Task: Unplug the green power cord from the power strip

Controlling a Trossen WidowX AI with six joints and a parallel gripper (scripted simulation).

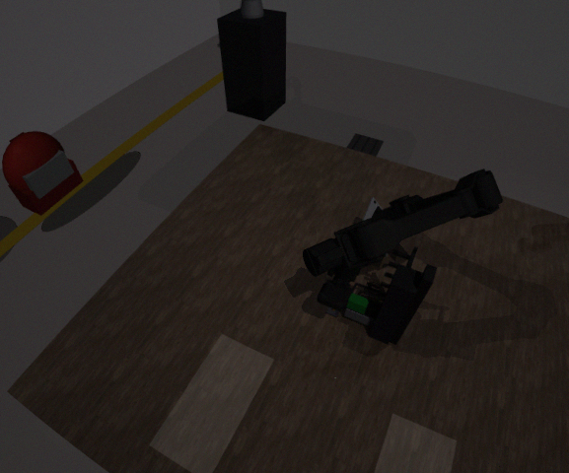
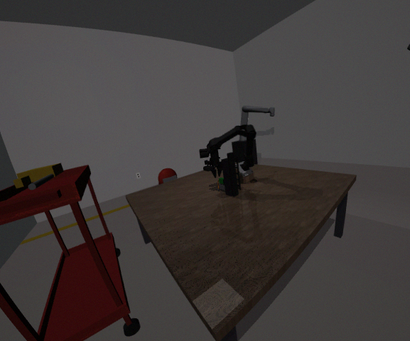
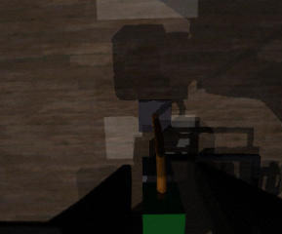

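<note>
Right now my gripper tip is 7 cm to the right of the green plug, 1 cm past it and 1 cm above it.
</note>
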